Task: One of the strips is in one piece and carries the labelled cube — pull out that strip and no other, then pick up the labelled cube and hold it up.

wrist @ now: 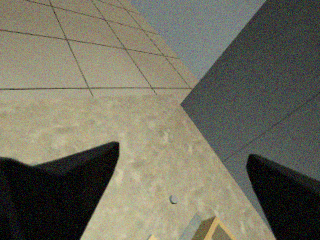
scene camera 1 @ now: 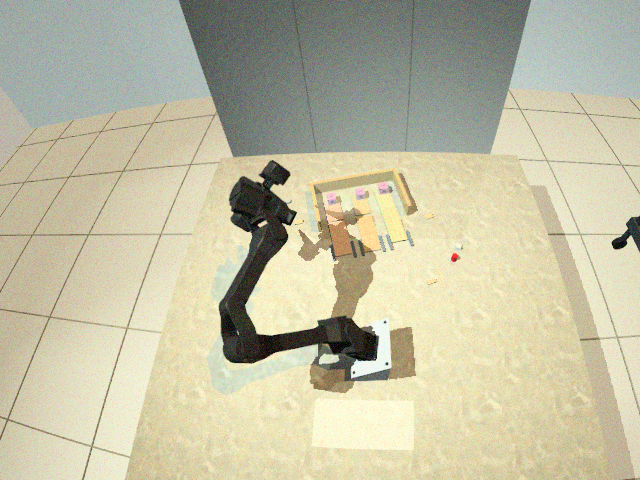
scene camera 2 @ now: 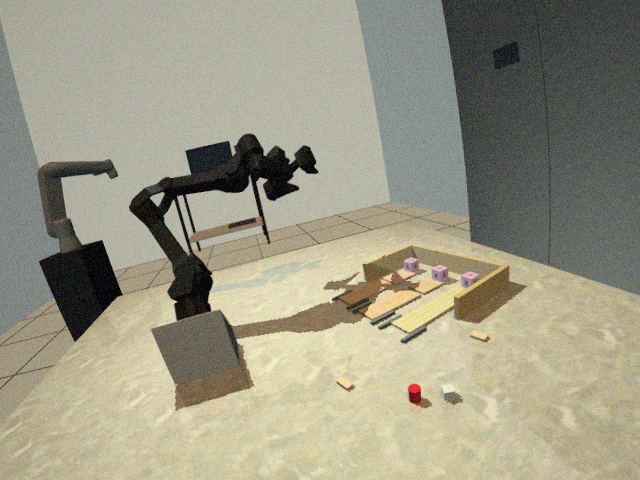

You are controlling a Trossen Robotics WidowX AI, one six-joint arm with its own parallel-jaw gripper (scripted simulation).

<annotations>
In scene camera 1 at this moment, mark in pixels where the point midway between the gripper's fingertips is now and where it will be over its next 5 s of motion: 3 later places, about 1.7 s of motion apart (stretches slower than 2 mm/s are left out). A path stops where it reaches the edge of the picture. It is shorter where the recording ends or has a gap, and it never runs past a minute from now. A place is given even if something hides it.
My gripper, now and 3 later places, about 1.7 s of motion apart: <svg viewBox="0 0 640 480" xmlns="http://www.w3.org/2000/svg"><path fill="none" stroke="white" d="M251 187L378 202L398 225L397 234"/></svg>
</annotations>
